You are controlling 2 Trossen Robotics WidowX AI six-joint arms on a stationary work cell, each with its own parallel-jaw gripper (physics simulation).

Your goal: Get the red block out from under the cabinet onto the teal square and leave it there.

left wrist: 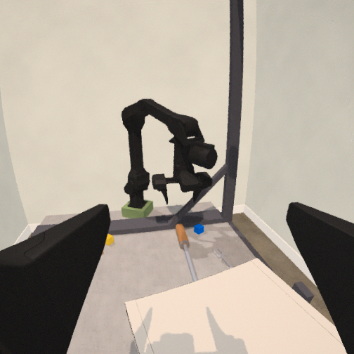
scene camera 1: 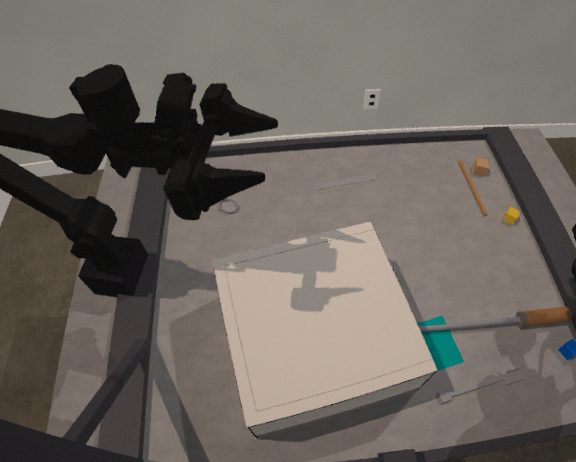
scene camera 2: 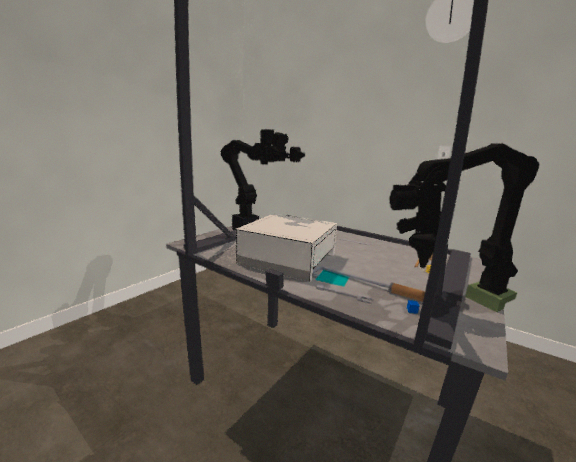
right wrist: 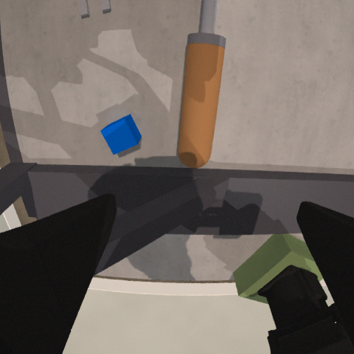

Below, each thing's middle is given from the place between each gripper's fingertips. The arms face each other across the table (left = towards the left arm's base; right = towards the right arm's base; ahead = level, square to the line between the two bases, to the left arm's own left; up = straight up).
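Scene:
The blue block (right wrist: pixel 123 133) is 11 cm below my right hand and 7 cm behind it. The teal square (scene camera 1: pixel 441 344), for its part, is 12 cm below my right hand, 3 cm behind it and 27 cm to the left of it. My left hand is 39 cm above the teal square, 12 cm past it and 27 cm to the left of it, while the blue block is 38 cm below my left hand, 16 cm behind it and 54 cm to the right of it. Going by their middles, of the things named here the teal square is the nearest to my left hand. Still, by its middle, the teal square is nearer to my right hand than to my left hand.

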